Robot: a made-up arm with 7 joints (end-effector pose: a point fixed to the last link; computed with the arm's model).
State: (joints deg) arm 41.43 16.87 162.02 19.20 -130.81 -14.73 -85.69
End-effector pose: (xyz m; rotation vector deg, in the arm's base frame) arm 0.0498 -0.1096 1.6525 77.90 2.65 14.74
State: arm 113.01 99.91 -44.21 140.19 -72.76 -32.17 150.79
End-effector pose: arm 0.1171 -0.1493 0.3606 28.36 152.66 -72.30
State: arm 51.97 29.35 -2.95 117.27 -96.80 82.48 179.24
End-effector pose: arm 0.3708 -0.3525 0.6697 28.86 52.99 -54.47
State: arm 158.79 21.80 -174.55 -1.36 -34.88 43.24 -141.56
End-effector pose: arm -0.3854 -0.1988 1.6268 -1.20 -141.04 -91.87
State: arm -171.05 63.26 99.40 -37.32 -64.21 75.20 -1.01
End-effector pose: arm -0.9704 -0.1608 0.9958 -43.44 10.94 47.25
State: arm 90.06 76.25 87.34 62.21 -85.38 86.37 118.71
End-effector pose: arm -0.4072 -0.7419 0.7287 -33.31 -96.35 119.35
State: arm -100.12 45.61 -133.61 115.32 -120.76 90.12 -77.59
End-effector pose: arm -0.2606 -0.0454 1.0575 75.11 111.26 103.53
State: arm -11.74 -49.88 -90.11 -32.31 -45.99 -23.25 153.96
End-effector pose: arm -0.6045 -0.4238 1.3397 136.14 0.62 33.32
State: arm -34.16 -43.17 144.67 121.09 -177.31 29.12 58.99
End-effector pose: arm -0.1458 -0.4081 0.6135 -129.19 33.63 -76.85
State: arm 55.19 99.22 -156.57 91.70 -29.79 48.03 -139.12
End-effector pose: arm 0.5190 -0.3286 0.9776 69.22 -66.83 -17.41
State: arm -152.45 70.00 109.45 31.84 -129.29 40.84 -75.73
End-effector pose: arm -0.6559 0.6813 1.0265 69.52 -152.86 20.44
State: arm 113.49 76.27 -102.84 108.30 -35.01 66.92 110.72
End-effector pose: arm 0.2684 -0.4722 0.7941 30.94 63.37 -9.60
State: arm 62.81 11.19 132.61 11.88 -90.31 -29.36 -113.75
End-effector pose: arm 0.0002 -0.1125 1.6657 68.56 7.39 2.48
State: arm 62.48 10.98 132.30 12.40 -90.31 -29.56 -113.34
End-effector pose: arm -0.0056 -0.1083 1.6647 68.02 6.84 3.03
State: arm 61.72 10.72 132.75 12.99 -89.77 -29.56 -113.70
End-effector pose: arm -0.0096 -0.1017 1.6641 67.66 6.50 3.29
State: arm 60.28 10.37 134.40 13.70 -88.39 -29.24 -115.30
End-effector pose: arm -0.0113 -0.0910 1.6641 67.55 6.49 3.13
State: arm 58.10 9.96 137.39 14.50 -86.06 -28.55 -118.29
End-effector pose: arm -0.0098 -0.0765 1.6647 67.81 6.82 2.52
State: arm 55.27 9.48 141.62 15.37 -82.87 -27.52 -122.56
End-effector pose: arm -0.0061 -0.0582 1.6659 68.42 7.32 1.58
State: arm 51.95 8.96 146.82 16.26 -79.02 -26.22 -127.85
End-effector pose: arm -0.0008 -0.0376 1.6673 69.37 7.83 0.52
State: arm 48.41 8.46 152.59 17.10 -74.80 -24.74 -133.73
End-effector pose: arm 0.0055 -0.0167 1.6686 70.59 8.17 -0.49
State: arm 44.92 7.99 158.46 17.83 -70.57 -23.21 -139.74
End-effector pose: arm 0.0119 0.0030 1.6698 71.91 8.25 -1.27
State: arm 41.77 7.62 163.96 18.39 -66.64 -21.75 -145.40
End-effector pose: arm 0.0185 0.0196 1.6708 73.21 8.12 -1.84
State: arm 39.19 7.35 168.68 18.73 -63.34 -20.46 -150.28
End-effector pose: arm 0.0250 0.0322 1.6718 74.35 7.89 -2.20
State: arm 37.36 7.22 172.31 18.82 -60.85 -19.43 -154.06
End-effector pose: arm 0.0319 0.0399 1.6729 75.30 7.69 -2.52
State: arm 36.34 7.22 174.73 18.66 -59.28 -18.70 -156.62
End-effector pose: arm 0.0392 0.0429 1.6741 76.08 7.66 -2.88
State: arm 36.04 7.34 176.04 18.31 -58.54 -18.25 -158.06
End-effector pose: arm 0.0468 0.0418 1.6754 76.71 7.82 -3.30
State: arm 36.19 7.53 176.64 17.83 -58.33 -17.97 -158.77
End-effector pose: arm 0.0546 0.0382 1.6766 77.26 8.12 -3.78
